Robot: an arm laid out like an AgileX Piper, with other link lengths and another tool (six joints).
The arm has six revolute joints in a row. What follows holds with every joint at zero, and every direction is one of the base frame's. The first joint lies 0.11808 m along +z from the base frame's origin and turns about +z. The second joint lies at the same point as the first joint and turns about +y. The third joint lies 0.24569 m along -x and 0.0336 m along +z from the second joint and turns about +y. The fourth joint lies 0.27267 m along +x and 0.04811 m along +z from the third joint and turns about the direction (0.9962, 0, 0.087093). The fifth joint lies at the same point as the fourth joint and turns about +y. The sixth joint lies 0.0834 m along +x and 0.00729 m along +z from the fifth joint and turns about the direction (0.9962, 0, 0.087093). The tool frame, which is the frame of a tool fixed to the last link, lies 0.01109 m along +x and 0.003 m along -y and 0.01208 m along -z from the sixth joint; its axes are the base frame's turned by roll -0.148, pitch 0.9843 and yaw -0.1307 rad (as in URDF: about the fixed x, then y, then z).
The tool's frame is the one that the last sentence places.
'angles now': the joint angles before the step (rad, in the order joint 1, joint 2, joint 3, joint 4, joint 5, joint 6). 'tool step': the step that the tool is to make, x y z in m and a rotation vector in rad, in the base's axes. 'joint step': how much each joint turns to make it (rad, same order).
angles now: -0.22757, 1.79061, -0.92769, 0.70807, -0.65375, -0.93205
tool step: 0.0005, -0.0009, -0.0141, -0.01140, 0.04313, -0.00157
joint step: 0.00011, 0.03983, -0.00015, 0.00216, -0.01064, -0.01965
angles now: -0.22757, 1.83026, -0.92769, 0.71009, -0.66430, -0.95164
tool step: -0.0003, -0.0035, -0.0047, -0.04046, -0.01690, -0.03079
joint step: 0.00001, 0.02738, 0.00002, 0.00001, -0.07086, -0.00177
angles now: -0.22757, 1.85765, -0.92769, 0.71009, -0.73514, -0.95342
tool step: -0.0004, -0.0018, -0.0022, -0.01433, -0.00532, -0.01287
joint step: -0.00163, 0.01139, 0.00000, -0.00002, -0.02611, 0.00004
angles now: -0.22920, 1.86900, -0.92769, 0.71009, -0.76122, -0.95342
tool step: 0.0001, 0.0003, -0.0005, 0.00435, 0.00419, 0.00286
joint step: 0.00001, -0.00002, -0.00019, 0.00016, 0.00684, -0.00021
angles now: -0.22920, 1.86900, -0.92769, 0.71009, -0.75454, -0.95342
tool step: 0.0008, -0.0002, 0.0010, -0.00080, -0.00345, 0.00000
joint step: -0.00004, 0.00006, -0.00375, 0.00005, 0.00014, -0.00011
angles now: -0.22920, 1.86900, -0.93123, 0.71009, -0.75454, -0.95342
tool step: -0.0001, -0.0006, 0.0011, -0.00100, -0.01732, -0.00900
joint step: -0.00003, 0.00013, 0.00005, -0.00017, -0.01551, 0.01225
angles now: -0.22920, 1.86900, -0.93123, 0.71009, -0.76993, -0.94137
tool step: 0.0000, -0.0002, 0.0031, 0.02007, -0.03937, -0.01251
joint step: -0.00007, -0.00650, 0.00017, -0.00018, -0.01227, 0.03975
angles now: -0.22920, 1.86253, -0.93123, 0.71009, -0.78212, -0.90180
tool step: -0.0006, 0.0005, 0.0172, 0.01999, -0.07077, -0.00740
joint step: 0.00009, -0.04615, -0.00009, 0.00184, -0.00010, 0.03927
